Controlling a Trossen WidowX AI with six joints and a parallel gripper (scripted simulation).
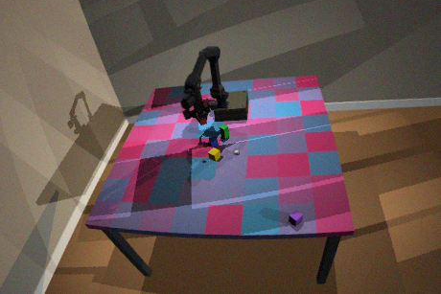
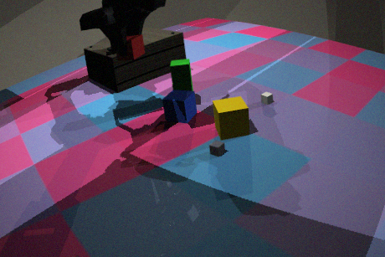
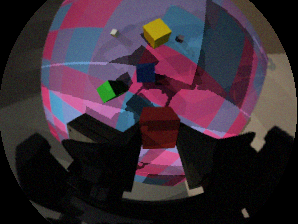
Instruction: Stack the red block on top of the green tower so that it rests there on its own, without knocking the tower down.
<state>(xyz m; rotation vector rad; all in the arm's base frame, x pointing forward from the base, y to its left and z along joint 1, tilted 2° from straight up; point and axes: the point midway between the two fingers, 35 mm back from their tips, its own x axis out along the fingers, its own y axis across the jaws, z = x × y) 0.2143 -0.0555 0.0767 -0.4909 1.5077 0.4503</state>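
The blue block lies 110 mm below my gripper tip, 60 mm to the left of it and 50 mm ahead of it. Also, from my gripper tip: small grey cube (190 mm ahead, 120 mm below, 40 mm to the left); then red block (10 mm above); then yellow block (150 mm ahead, 100 mm below, 90 mm to the left).
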